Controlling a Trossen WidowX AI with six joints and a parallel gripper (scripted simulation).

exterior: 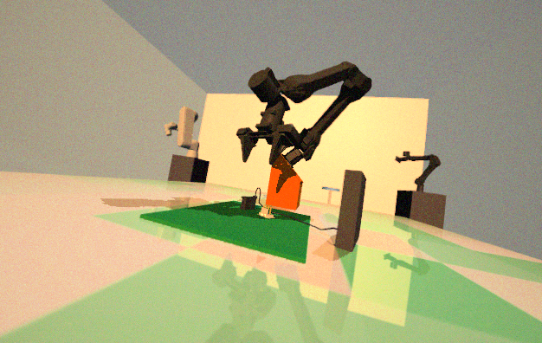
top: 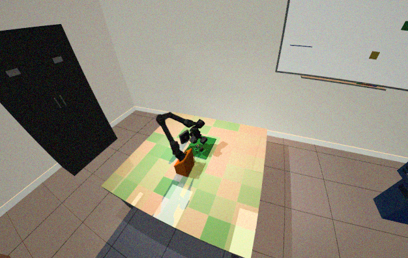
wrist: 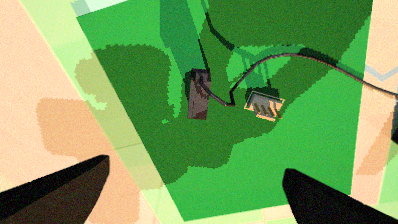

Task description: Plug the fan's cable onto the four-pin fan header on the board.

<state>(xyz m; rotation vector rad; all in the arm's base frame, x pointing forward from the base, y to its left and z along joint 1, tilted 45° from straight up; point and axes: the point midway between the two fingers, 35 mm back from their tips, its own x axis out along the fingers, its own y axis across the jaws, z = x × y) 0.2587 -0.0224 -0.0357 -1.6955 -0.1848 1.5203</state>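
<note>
Right now my gripper tip is 100 mm above the fan plug and 10 mm short of it. From my gripper tip the other things lie so: dark fan (210 mm to the left, 90 mm ahead, 70 mm below); then four-pin fan header (120 mm below, 60 mm to the left, 50 mm ahead); then board (140 mm below, 70 mm ahead, 30 mm to the left).
</note>
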